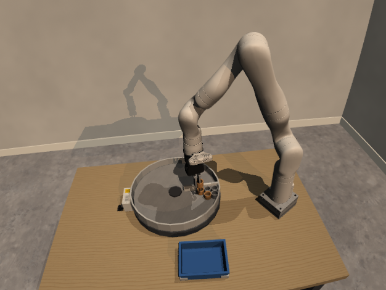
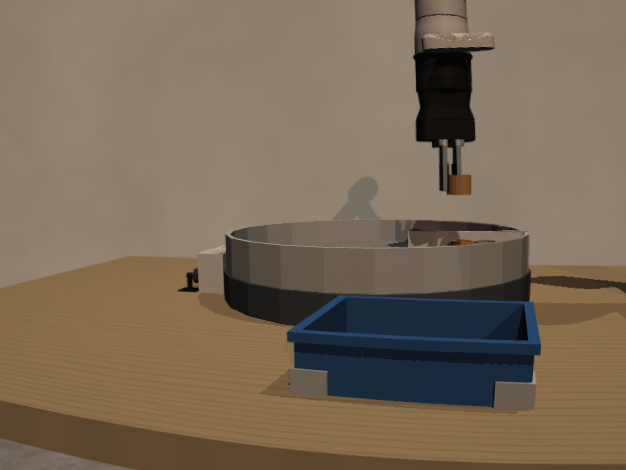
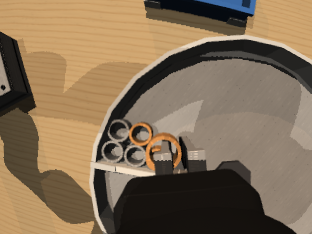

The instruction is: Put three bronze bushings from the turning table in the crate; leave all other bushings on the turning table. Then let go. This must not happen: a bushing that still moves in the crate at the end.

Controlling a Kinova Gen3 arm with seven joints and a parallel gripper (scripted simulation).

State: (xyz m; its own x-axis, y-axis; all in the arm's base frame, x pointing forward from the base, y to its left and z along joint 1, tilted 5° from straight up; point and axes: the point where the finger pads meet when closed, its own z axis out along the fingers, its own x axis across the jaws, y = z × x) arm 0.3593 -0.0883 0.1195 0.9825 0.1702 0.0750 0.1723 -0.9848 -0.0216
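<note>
My gripper is now 4 cm short of the blue crate, 29 cm to the right of it and 14 cm above it. Also, from my hand: round grey turning table: 10 cm ahead, 6 cm to the right, 11 cm below.
</note>
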